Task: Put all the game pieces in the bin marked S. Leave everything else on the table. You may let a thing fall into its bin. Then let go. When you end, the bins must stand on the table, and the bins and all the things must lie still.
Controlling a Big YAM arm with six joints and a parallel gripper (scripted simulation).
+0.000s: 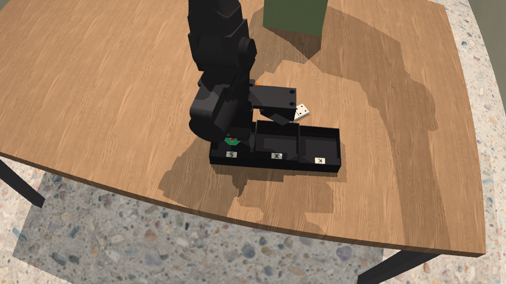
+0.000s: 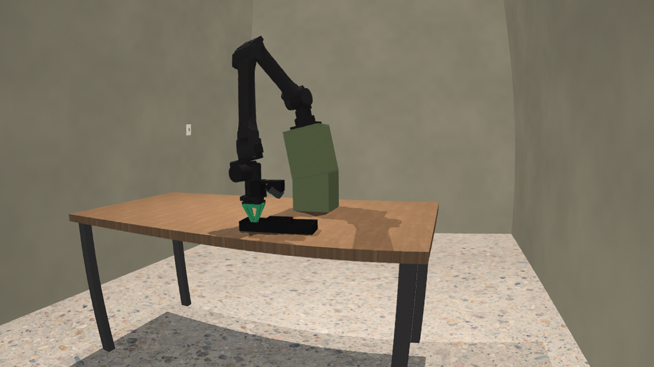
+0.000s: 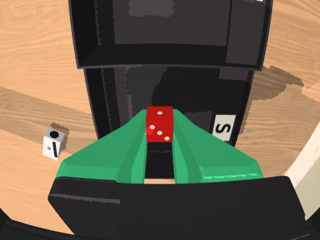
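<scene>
Now: the white domino 11 cm behind my hand, 11 cm to the left of it and 2 cm below it. Also, from my hand: red die right at my hand; then black bin marked S 1 cm behind, 8 cm to the left, 1 cm below; then grey-white sharpener 8 cm behind, 5 cm to the right, 2 cm below.
</scene>
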